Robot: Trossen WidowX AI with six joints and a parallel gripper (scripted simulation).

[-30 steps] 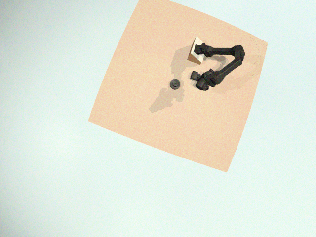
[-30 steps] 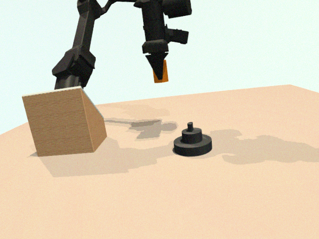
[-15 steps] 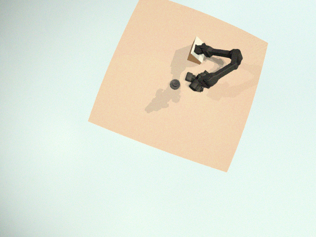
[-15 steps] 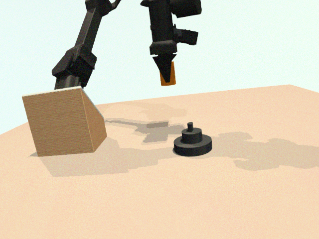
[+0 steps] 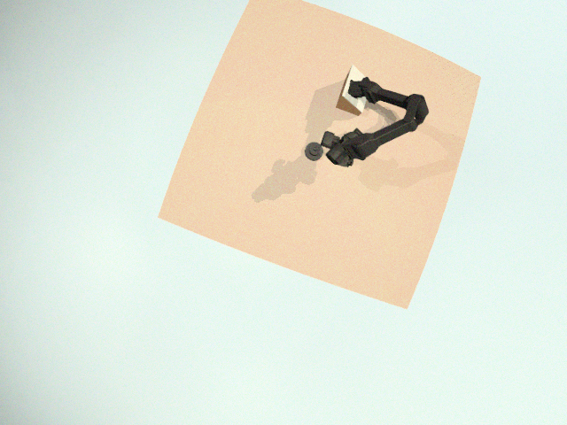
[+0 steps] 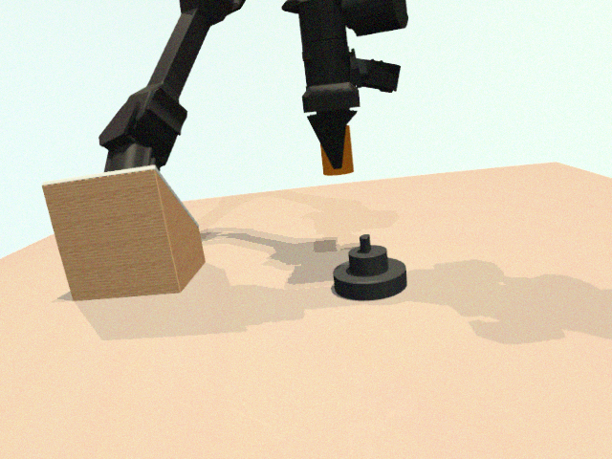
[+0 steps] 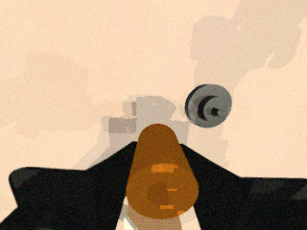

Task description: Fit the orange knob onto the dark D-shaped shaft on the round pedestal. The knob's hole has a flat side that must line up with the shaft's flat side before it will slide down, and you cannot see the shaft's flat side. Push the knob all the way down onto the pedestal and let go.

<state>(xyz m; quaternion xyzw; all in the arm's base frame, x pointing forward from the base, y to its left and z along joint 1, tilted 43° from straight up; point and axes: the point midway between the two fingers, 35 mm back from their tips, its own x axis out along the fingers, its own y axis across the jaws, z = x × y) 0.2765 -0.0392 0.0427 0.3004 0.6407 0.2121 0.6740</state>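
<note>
Right now the round pedestal is 10 cm to the right of my gripper tip, 10 cm below it and 1 cm ahead of it. Round my gripper tip: orange knob: 2 cm above.
</note>
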